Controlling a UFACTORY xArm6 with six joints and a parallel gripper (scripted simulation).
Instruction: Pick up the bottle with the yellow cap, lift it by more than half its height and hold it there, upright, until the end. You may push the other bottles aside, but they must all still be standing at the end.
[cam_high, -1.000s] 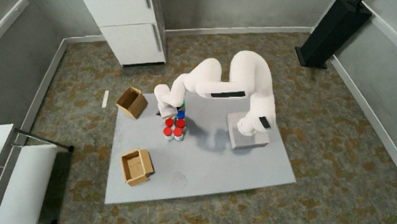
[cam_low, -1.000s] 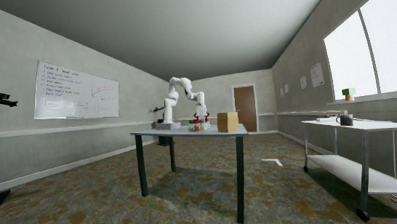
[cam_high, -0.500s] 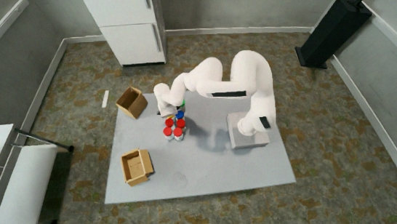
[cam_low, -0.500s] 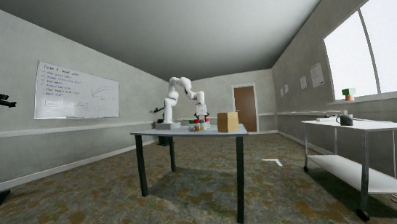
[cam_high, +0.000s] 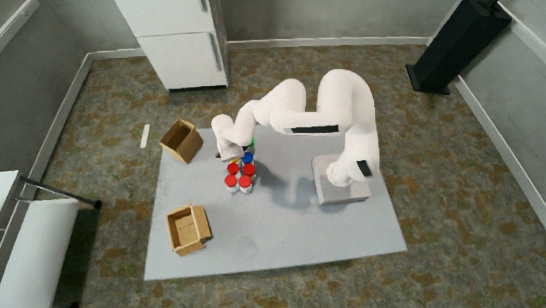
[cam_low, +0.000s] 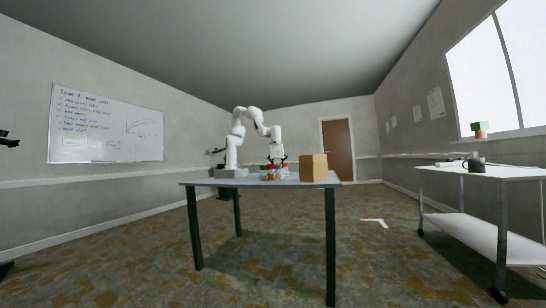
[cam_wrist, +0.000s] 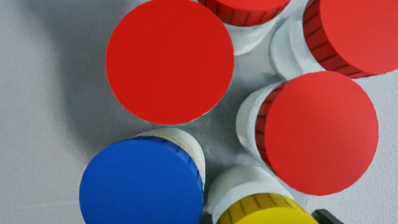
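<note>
Now: the red-capped bottle 60 mm to the left of my hand, 50 mm below it and 10 mm behind it. Round my hand: green-capped bottle (90 mm to the right, 60 mm behind, 50 mm below).
</note>
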